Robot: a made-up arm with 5 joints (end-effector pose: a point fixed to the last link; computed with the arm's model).
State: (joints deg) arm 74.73 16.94 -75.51 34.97 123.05
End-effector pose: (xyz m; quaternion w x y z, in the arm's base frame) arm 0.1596 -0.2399 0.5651 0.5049 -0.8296 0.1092 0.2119
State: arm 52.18 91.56 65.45 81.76 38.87
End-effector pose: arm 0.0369 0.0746 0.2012 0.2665 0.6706 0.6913 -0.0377
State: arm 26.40 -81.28 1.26 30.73 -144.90
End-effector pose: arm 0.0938 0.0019 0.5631 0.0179 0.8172 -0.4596 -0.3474
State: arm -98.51 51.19 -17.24 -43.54 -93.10
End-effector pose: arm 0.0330 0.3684 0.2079 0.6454 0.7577 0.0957 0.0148
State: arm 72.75 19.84 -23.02 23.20 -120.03
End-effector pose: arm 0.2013 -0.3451 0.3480 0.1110 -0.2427 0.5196 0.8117
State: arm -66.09 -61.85 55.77 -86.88 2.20
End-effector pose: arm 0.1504 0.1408 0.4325 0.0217 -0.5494 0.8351 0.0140
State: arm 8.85 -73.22 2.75 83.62 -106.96
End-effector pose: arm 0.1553 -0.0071 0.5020 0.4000 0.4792 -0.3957 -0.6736
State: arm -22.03 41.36 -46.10 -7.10 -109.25
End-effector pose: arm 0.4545 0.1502 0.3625 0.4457 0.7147 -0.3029 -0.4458
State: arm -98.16 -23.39 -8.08 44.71 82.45
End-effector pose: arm 0.0524 0.2492 0.4693 0.0149 0.0998 -0.6128 0.7838
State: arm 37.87 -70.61 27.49 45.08 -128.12
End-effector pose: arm 0.2144 -0.0922 0.4682 0.0703 0.5042 -0.4782 -0.7157
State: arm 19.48 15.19 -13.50 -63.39 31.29
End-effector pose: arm 0.3975 -0.1053 0.4180 0.2437 -0.3942 -0.8859 0.0192
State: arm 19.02 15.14 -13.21 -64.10 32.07
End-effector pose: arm 0.3978 -0.1027 0.4175 0.2395 -0.3971 -0.8857 0.0215
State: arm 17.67 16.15 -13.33 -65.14 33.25
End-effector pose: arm 0.4016 -0.0959 0.4133 0.2377 -0.3959 -0.8866 0.0266
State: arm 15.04 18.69 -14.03 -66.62 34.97
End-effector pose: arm 0.4098 -0.0826 0.4039 0.2396 -0.3886 -0.8890 0.0361
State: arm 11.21 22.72 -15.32 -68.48 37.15
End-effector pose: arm 0.4210 -0.0624 0.3890 0.2446 -0.3750 -0.8928 0.0501
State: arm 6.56 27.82 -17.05 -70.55 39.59
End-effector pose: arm 0.4322 -0.0363 0.3699 0.2516 -0.3567 -0.8971 0.0680
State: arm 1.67 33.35 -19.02 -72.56 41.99
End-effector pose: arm 0.4408 -0.0073 0.3488 0.2592 -0.3358 -0.9013 0.0881
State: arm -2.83 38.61 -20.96 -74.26 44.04
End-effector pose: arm 0.4454 0.0204 0.3283 0.2663 -0.3152 -0.9045 0.1078
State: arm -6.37 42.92 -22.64 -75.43 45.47
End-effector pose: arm 0.4468 0.0426 0.3114 0.2724 -0.2973 -0.9066 0.1243
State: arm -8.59 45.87 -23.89 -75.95 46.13
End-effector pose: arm 0.4469 0.0567 0.3000 0.2780 -0.2840 -0.9076 0.1354
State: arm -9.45 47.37 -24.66 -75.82 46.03
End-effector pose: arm 0.4473 0.0622 0.2944 0.2835 -0.2757 -0.9077 0.1404
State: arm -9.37 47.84 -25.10 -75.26 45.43
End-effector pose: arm 0.4483 0.0619 0.2931 0.2887 -0.2711 -0.9074 0.1409
